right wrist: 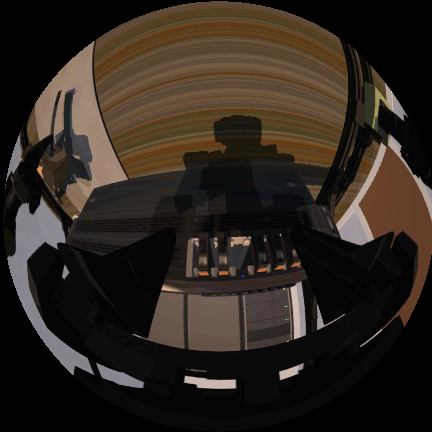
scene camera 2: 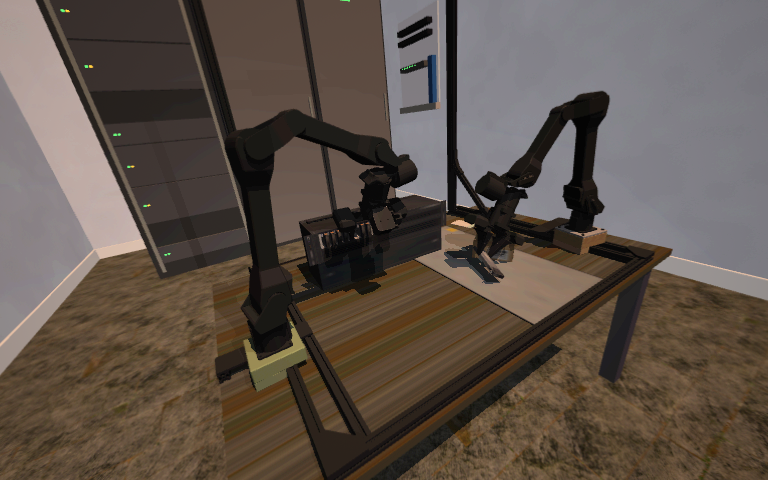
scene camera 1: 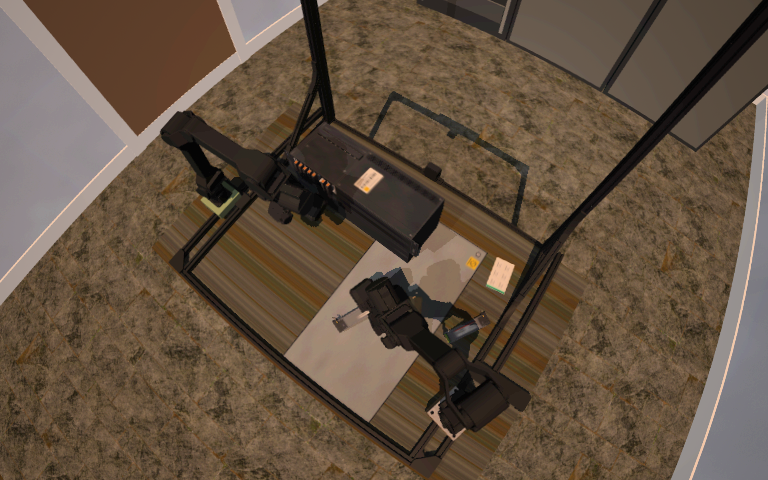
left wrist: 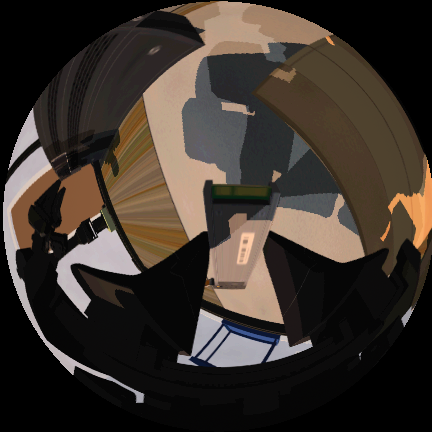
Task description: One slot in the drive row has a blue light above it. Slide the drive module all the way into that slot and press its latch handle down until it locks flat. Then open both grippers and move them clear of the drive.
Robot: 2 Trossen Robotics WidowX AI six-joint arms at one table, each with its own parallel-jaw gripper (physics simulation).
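Frame: origin at the left arm's base, x ahead, y left, z up, level; centimetres.
Where they show: left gripper, fingertip midpoint: (scene camera 2: pixel 483 256) (scene camera 1: pixel 365 309) (left wrist: pixel 235 236); right gripper, fingertip midpoint: (right wrist: pixel 235 232) (scene camera 2: pixel 366 235) (left wrist: pixel 62 183); left arm's base, link origin: (scene camera 2: pixel 580 228); right arm's base, link origin: (scene camera 2: pixel 272 343) (scene camera 1: pixel 219 196) (left wrist: pixel 104 220).
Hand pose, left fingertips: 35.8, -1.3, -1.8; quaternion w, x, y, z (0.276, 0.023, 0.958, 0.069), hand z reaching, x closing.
Things, the pixels of their centre, and the offset from my left fingertips, as dx, dy, dz. Level surfaces: height alone.
- drive module, body centre: (left wrist: pixel 225 259) (scene camera 1: pixel 356 313) (scene camera 2: pixel 485 260) +1.0, +2.5, +0.1
- grey mat, surface height: dz -4.1
- black server chassis, body centre: (right wrist: pixel 178 237) (left wrist: pixel 82 107) (scene camera 1: pixel 363 190) (scene camera 2: pixel 374 236) +26.4, -22.1, +4.5
- drive row, body centre: (right wrist: pixel 252 260) (scene camera 1: pixel 331 162) (left wrist: pixel 64 141) (scene camera 2: pixel 339 232) +37.8, -19.4, +9.2
- brown cardboard box, body centre: (left wrist: pixel 379 155) (right wrist: pixel 50 162) (scene camera 2: pixel 493 247) -9.0, -6.4, -1.6
- white card with a green edge, body centre: (scene camera 1: pixel 500 275) (scene camera 2: pixel 464 223) -18.2, -36.8, -4.3
The drive module (scene camera 1: pixel 346 321) (scene camera 2: pixel 490 272) (left wrist: pixel 236 213) is a flat grey sled with a barcode label and a green connector edge. My left gripper (scene camera 1: pixel 370 314) (scene camera 2: pixel 488 254) (left wrist: pixel 235 236) is shut on it and holds it low over the grey mat (scene camera 1: pixel 354 367) (scene camera 2: pixel 554 286). The black server chassis (scene camera 1: pixel 382 200) (scene camera 2: pixel 420 229) (right wrist: pixel 132 205) carries the drive row (scene camera 1: pixel 313 173) (scene camera 2: pixel 344 236) (right wrist: pixel 241 257) of orange-latched drives. In the right wrist view one slot (right wrist: pixel 240 243) is empty with a small blue light (right wrist: pixel 243 276) at it. My right gripper (scene camera 1: pixel 306 207) (scene camera 2: pixel 373 221) (right wrist: pixel 235 232) is open, just in front of the drive row.
A brown cardboard box (left wrist: pixel 342 120) lies close beside the held drive. A white card with a green edge (scene camera 1: pixel 500 274) lies on the table at the right. Black frame posts (scene camera 1: pixel 317 57) (scene camera 2: pixel 451 105) rise at the table's corners.
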